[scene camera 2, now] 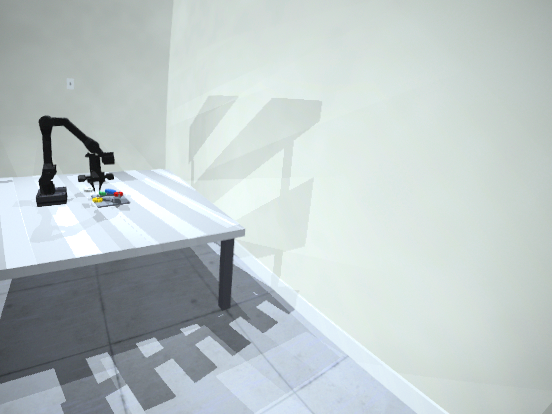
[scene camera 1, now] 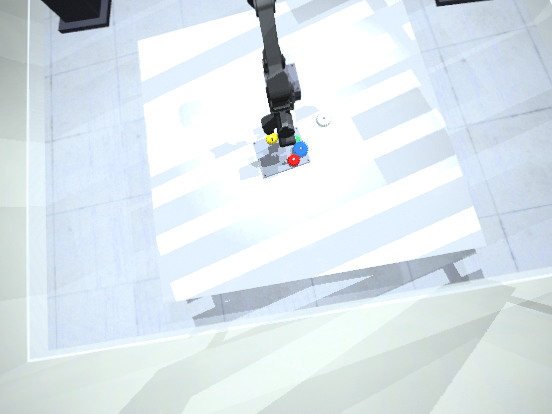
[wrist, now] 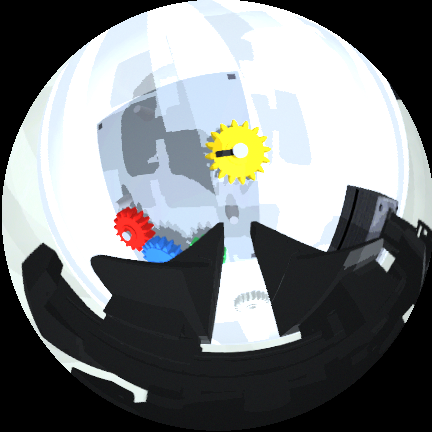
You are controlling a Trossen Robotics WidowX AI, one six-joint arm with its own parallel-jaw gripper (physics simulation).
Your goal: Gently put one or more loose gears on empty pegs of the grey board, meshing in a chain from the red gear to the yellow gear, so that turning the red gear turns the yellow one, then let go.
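Places are measured from the arm's base along level axes (x ahead, y left, z up), in millimetres.
Pixels of known places: gripper, fingertip midpoint: [scene camera 2: 97, 192] [wrist: 236, 227]; arm's base at its link origin: [scene camera 2: 47, 193] [wrist: 386, 228].
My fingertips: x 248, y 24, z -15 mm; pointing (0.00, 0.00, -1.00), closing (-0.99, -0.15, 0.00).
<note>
Ahead of a thing's pixels: the offset from my fingertips to its top centre. Level surfaces: height alone.
The grey board @(dy -20, dx +61, dz -10 mm) [scene camera 1: 274, 171] [scene camera 2: 121, 202] [wrist: 200, 95] lies on the table. The red gear @(dy +34, dx +111, dz -16 mm) [scene camera 1: 293, 160] [scene camera 2: 118, 194] [wrist: 135, 227] and the yellow gear @(dy -56, dx +5, dz -15 mm) [scene camera 1: 271, 138] [scene camera 2: 97, 199] [wrist: 250, 162] sit on pegs. The blue gear @(dy +66, dx +67, dz -4 mm) [scene camera 1: 300, 149] [scene camera 2: 110, 191] [wrist: 161, 249] is beside the red one, their teeth seeming to meet. The green gear @(dy +46, dx +21, dz -11 mm) [scene camera 1: 298, 139] [scene camera 2: 103, 193] [wrist: 197, 244] is near the blue one, mostly behind a finger in the wrist view. A white gear @(dy +174, dx -67, dz -24 mm) [scene camera 1: 319, 123] [scene camera 2: 88, 189] [wrist: 251, 301] lies off the board. My gripper [scene camera 2: 97, 190] [wrist: 236, 227] is partly open, empty, above the board.
In the wrist view, a bare peg @(dy +0, dx +1, dz -12 mm) [wrist: 233, 219] shows by the fingertips, and other bare pegs @(dy -90, dx +93, dz -12 mm) [wrist: 137, 109] @(dy -1, dx +117, dz -12 mm) [wrist: 124, 201] stand farther left. The arm's base [scene camera 1: 296, 79] [scene camera 2: 51, 196] stands on the table @(dz -41 mm) [scene camera 1: 325, 240] [scene camera 2: 165, 227].
</note>
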